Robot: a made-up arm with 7 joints.
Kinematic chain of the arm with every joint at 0, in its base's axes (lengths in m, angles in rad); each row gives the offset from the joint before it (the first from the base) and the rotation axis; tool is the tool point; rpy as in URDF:
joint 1: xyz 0 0 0.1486 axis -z
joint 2: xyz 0 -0.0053 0.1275 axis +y
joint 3: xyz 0 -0.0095 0.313 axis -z
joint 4: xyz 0 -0.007 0.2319 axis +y
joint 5: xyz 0 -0.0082 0.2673 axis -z
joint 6: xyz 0 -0.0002 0.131 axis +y
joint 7: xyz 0 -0.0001 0.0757 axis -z
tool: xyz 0 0 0 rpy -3.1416 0 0
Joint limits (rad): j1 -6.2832..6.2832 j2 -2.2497..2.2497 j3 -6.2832..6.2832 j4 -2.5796..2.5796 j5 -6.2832..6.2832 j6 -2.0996..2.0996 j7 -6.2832..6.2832
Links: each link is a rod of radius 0.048 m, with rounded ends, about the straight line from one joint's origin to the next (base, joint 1, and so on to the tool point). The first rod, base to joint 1, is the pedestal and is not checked.
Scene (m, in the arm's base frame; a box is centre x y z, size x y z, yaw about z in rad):
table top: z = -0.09
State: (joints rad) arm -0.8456 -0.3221 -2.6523 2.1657 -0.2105 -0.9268 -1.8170
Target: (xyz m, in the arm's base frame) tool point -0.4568 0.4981 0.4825
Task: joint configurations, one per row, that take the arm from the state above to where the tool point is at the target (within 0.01 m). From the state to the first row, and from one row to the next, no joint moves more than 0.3 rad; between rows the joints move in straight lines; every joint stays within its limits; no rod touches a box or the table.
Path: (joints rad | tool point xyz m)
1: -0.5595 -0.4319 -2.5644 2.0434 -0.2188 -0.9052 -1.8170 | -0.5277 -0.0477 0.4921
2: -0.2733 -0.5417 -2.4766 1.9212 -0.2272 -0.8836 -1.8170 | -0.5664 0.1305 0.4886
3: 0.0128 -0.6516 -2.3887 1.7989 -0.2355 -0.8620 -1.8170 | -0.5426 0.3200 0.4856
4: 0.2990 -0.7614 -2.3009 1.6767 -0.2438 -0.8404 -1.8170 | -0.4568 0.4981 0.4825

